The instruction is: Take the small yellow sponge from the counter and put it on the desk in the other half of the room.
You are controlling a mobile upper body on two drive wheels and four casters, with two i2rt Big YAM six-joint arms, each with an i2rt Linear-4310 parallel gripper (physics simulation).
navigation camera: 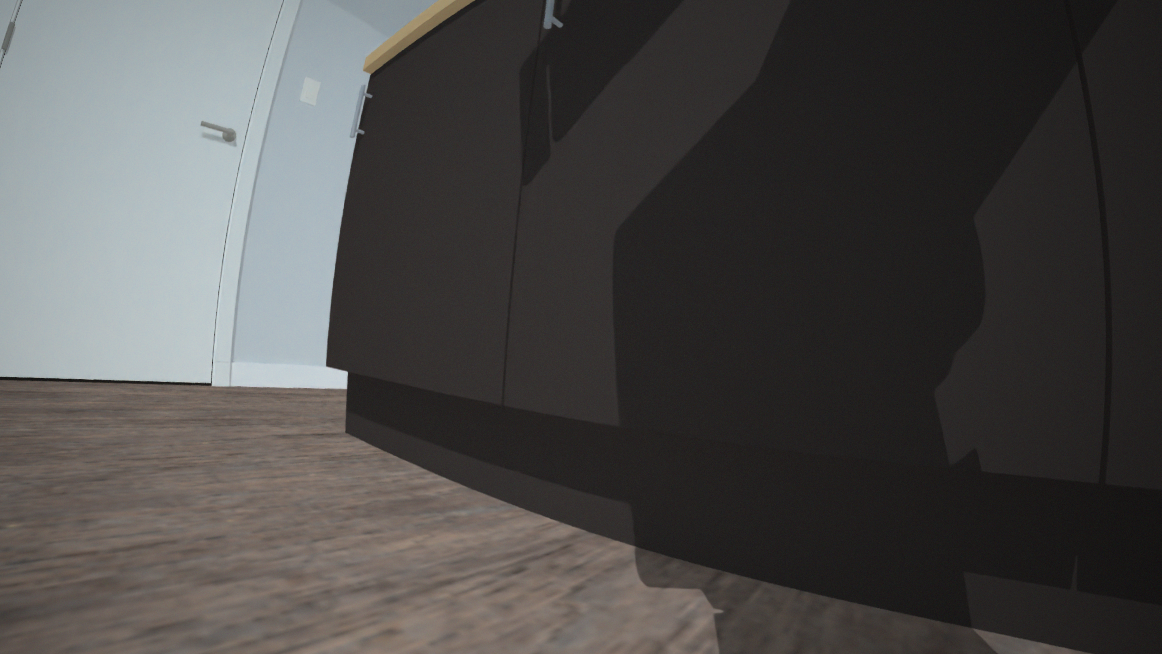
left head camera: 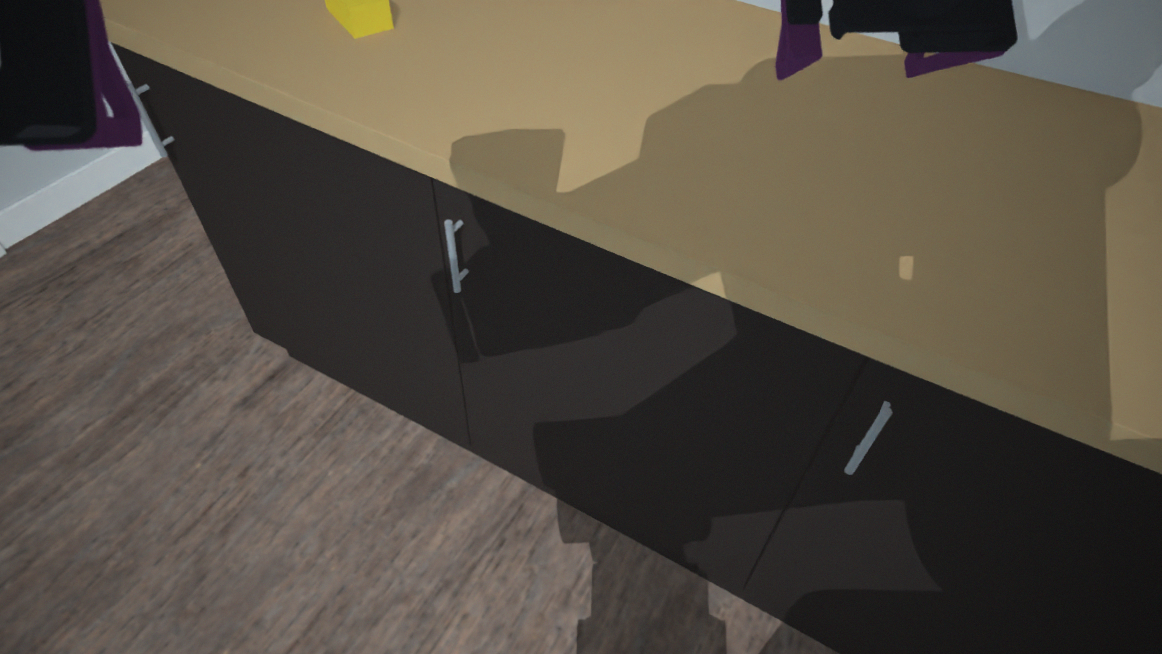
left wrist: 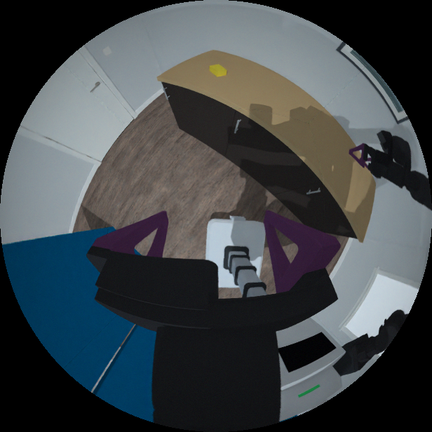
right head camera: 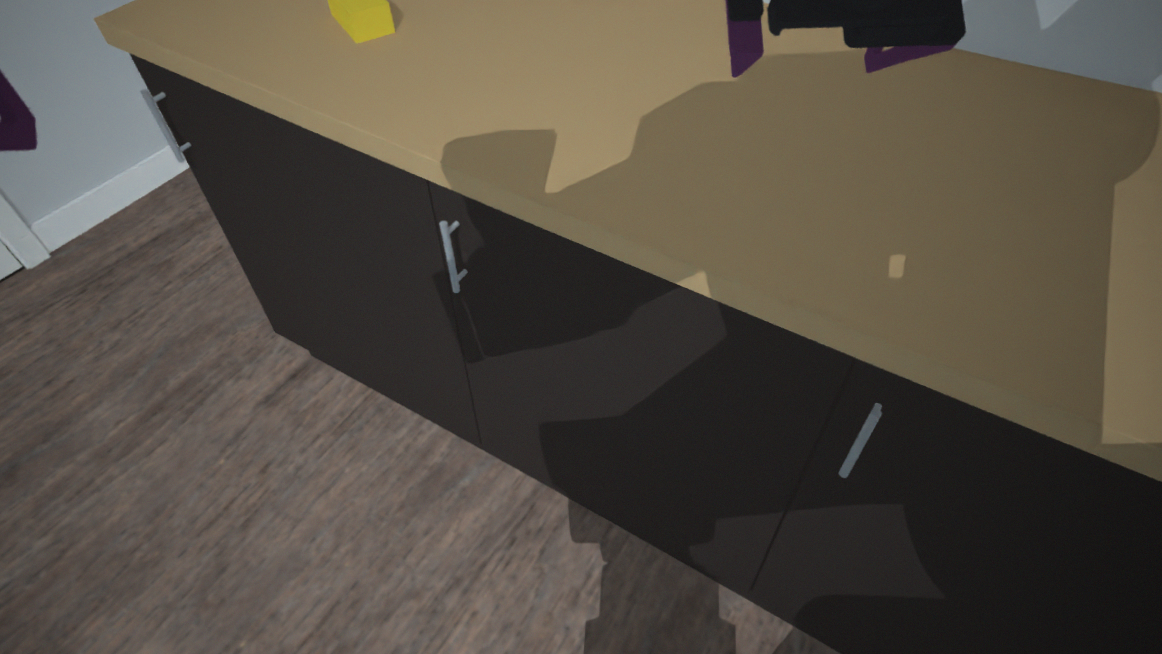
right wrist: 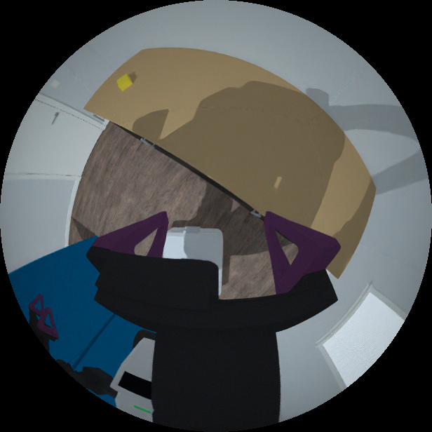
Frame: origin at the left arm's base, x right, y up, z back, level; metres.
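Where they show: right gripper, fingertip midpoint: (left head camera: pixel 842 70) (right head camera: pixel 800 66).
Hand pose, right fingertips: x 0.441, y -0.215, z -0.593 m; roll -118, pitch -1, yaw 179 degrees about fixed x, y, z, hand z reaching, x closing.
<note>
After its pixels a point has its place.
The small yellow sponge (left head camera: pixel 361 16) @(x -0.022, y -0.471, z -1.177 m) (right head camera: pixel 363 17) @(x -0.020, y -0.466, z -1.178 m) (left wrist: pixel 218 70) (right wrist: pixel 124 82) lies near the left end of the wood-coloured counter top (left head camera: pixel 528 73) @(x 0.217, y -0.500, z -1.077 m) (right head camera: pixel 528 73) @(x 0.222, y -0.500, z -1.080 m) (left wrist: pixel 240 90) (right wrist: pixel 190 70). My left gripper (left wrist: pixel 215 215) is open and empty, well away from the sponge; part of it shows at the left edge in both head views. My right gripper (right wrist: pixel 215 216) (left head camera: pixel 845 75) @(x 0.441, y -0.215, z -0.593 m) (right head camera: pixel 802 73) @(x 0.441, y -0.215, z -0.593 m) is open and empty, held above the counter's back part, to the right of the sponge. I cannot identify the desk for certain.
Dark cabinet doors (left head camera: pixel 325 243) @(x -0.135, y -0.811, z -1.064 m) (navigation camera: pixel 430 243) @(x -0.087, y -1.026, z -1.032 m) with protruding handles (left head camera: pixel 452 255) @(x 0.101, y -0.660, z -0.872 m) front the counter. A large blue surface (left wrist: pixel 50 290) (right wrist: pixel 65 280) is at the lower left in both wrist views. A white door (navigation camera: pixel 113 203) @(x -1.422, y -0.824, z -1.315 m) stands beyond the counter's left end. Wood floor (navigation camera: pixel 203 503) @(x -0.270, y -1.410, z -0.768 m) runs alongside.
</note>
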